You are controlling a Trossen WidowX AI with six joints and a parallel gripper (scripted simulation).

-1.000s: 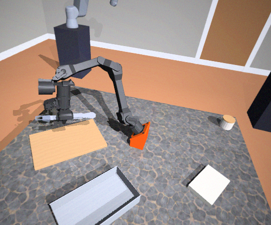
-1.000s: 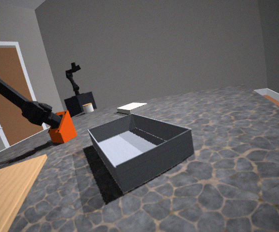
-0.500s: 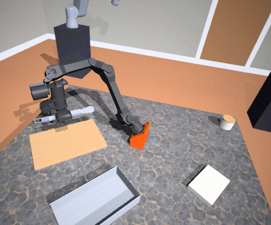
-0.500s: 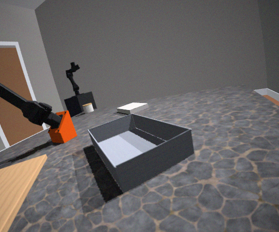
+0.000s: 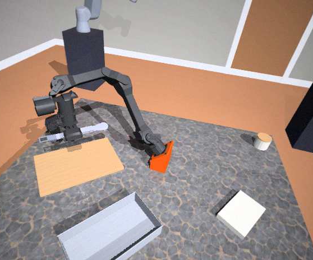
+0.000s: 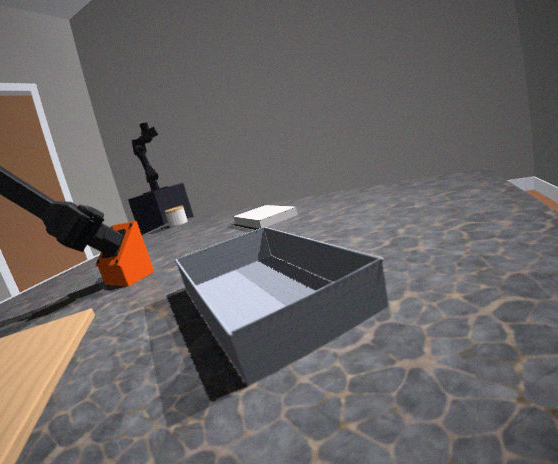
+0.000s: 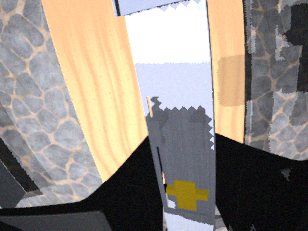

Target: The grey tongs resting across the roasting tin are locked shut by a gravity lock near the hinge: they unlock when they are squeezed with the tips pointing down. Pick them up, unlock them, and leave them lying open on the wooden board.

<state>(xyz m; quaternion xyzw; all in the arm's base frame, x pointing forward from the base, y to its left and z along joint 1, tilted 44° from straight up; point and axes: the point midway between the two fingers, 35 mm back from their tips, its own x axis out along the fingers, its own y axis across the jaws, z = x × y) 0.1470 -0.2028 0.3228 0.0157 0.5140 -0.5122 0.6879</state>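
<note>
My gripper tip is 1 cm past the wooden board, 1 cm to the right of it and 15 cm above it. Round my gripper tip: white flat block: 2 cm ahead, 76 cm to the left, 14 cm below; grey roasting tin: 27 cm ahead, 30 cm to the left, 13 cm below; yellow lock piece: 1 cm to the left, 4 cm above.
</note>
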